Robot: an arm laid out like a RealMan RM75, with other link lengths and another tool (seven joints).
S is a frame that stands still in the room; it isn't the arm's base.
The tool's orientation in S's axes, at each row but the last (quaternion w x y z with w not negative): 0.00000 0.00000 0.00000 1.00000; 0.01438 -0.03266 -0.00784 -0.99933; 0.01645 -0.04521 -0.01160 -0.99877; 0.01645 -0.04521 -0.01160 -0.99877; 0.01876 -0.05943 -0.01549 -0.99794; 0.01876 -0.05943 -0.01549 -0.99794
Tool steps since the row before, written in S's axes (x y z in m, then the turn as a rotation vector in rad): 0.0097 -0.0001 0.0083 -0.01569 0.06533 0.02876; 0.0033 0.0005 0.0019 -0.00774 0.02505 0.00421; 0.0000 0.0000 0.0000 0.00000 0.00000 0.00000; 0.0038 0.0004 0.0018 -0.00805 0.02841 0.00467; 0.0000 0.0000 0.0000 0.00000 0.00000 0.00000; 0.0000 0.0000 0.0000 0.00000 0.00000 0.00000
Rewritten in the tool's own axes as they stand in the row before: -0.0097 0.0001 0.0083 0.01569 -0.06533 0.02876; -0.0032 -0.0004 0.0021 0.00729 -0.02520 0.00411; 0.0000 0.0000 0.0000 0.00000 0.00000 0.00000; -0.0036 -0.0002 0.0021 0.00753 -0.02856 0.00463; 0.0000 0.0000 0.0000 0.00000 0.00000 0.00000; 0.0000 0.0000 0.0000 0.00000 0.00000 0.00000
